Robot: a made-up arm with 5 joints. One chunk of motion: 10 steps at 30 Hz.
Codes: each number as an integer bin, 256 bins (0 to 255) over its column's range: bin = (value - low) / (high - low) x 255, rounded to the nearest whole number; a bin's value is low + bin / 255 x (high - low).
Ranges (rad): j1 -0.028..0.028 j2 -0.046..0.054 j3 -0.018..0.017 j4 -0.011..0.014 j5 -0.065..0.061
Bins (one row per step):
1: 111 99 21 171 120
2: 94 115 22 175 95
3: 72 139 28 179 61
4: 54 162 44 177 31
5: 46 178 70 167 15
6: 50 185 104 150 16
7: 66 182 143 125 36
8: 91 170 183 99 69
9: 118 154 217 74 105
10: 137 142 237 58 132
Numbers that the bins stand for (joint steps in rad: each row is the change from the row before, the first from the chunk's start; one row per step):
1: -0.00362 -0.00718 -0.01512 0.00576 -0.00571
2: -0.00736 -0.00090 -0.01498 0.00616 -0.01806
3: -0.01219 0.00851 -0.01416 0.00655 -0.03486
4: -0.01614 0.01753 -0.01196 0.00635 -0.04968
5: -0.01790 0.02380 -0.00839 0.00537 -0.05759
6: -0.01702 0.02655 -0.00373 0.00371 -0.05709
7: -0.01351 0.02537 0.00163 0.00125 -0.04721
8: -0.00802 0.02067 0.00712 -0.00129 -0.03091
9: -0.00209 0.01439 0.01178 -0.00375 -0.01312
10: 0.00209 0.00969 0.01453 -0.00531 0.00022

